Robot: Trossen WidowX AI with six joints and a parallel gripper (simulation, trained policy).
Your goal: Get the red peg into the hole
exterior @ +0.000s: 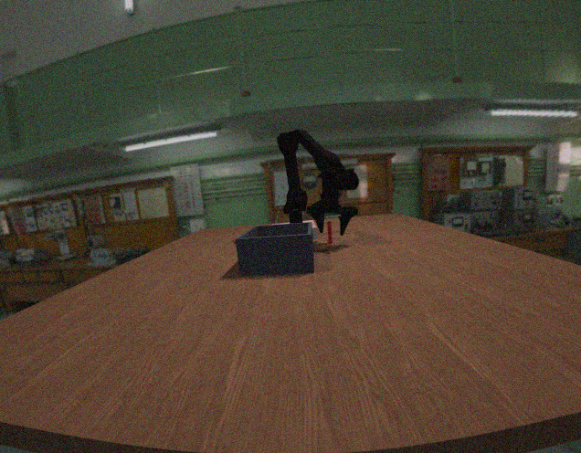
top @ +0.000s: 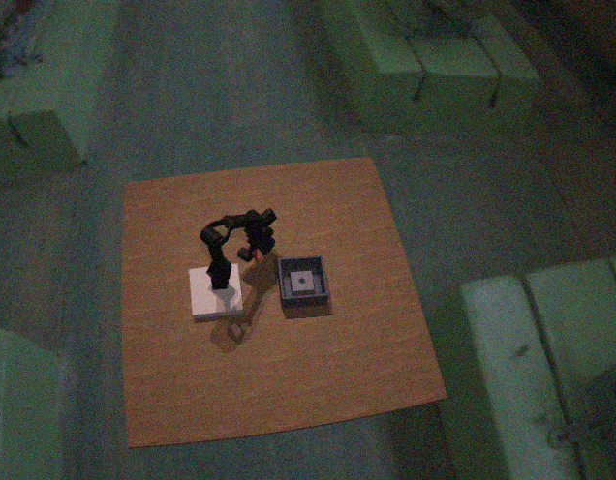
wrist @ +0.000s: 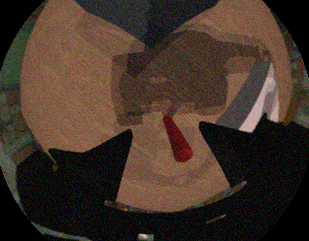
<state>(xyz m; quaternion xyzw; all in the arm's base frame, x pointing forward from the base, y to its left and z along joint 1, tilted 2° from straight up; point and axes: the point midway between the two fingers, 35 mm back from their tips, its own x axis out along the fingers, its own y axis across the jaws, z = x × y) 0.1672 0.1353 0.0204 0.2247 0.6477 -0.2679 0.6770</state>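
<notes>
Now: the red peg 10 mm above my gripper tip. Also, from my gripper tip: light grey plate: 180 mm ahead, 160 mm to the right, 10 mm above; dark blue box: 180 mm ahead, 160 mm to the right, 10 mm below.
</notes>
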